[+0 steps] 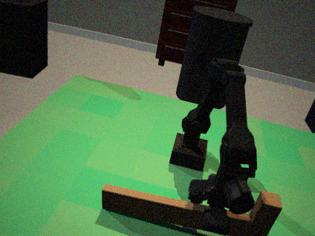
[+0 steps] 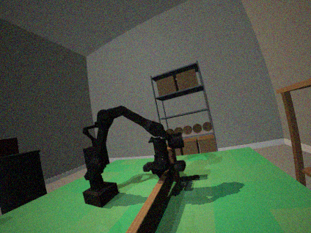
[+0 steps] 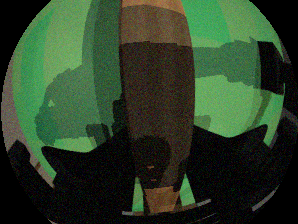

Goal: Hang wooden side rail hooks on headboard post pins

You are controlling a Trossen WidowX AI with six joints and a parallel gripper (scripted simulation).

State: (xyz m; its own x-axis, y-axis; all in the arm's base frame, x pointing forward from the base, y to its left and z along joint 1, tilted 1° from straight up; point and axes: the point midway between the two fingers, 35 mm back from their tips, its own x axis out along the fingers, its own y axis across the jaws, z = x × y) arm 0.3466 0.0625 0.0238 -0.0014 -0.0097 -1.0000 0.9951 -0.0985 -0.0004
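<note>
Now: gripper tip 12 cm to the right of the headboard post, 4 cm below it and 1 cm short of it.
</note>
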